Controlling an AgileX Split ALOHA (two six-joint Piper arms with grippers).
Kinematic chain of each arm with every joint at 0, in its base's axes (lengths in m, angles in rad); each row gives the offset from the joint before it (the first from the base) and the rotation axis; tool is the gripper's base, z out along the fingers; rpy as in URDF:
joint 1: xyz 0 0 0.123 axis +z
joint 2: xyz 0 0 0 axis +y
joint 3: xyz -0.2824 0 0.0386 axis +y
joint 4: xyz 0.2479 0 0.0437 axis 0.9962 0 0.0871
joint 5: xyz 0 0 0 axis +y
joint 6: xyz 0.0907 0 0.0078 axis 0.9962 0 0.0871
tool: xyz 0 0 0 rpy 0 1.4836 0
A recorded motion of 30 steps. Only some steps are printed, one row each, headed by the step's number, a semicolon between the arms.
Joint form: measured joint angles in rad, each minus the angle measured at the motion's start. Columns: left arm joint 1, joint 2, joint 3, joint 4, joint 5, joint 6; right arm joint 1, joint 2, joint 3, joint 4, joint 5, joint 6.
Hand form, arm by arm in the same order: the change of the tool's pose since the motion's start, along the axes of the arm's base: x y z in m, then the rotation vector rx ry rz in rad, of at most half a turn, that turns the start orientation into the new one. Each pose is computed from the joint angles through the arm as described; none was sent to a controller.
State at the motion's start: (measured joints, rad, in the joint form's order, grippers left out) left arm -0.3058 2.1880 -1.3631 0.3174 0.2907 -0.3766; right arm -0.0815 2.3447 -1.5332 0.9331 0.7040 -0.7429
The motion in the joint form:
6: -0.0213 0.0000 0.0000 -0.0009 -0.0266 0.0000; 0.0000 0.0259 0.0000 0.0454 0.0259 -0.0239
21: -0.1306 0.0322 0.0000 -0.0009 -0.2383 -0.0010; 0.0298 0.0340 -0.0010 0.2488 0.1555 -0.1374
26: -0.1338 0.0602 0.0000 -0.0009 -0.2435 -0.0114; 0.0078 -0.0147 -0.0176 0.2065 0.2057 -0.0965
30: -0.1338 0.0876 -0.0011 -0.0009 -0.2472 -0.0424; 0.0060 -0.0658 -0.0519 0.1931 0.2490 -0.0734
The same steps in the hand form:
6: -0.0011 -0.0104 0.0012 -0.0138 -0.0221 -0.0268; -0.0014 0.0031 -0.0099 0.0427 0.0246 0.0040
21: -0.0084 -0.0670 -0.0023 -0.1191 -0.1624 -0.1829; -0.0024 0.0302 -0.0019 0.2357 0.0090 0.0631
26: -0.0096 -0.0682 -0.0148 -0.1187 -0.1383 -0.1782; -0.0015 0.0217 0.0234 0.2439 -0.0064 0.0789
30: -0.0102 -0.0681 -0.0269 -0.1293 -0.1113 -0.1533; 0.0020 0.0223 0.0552 0.2574 -0.0555 0.1080

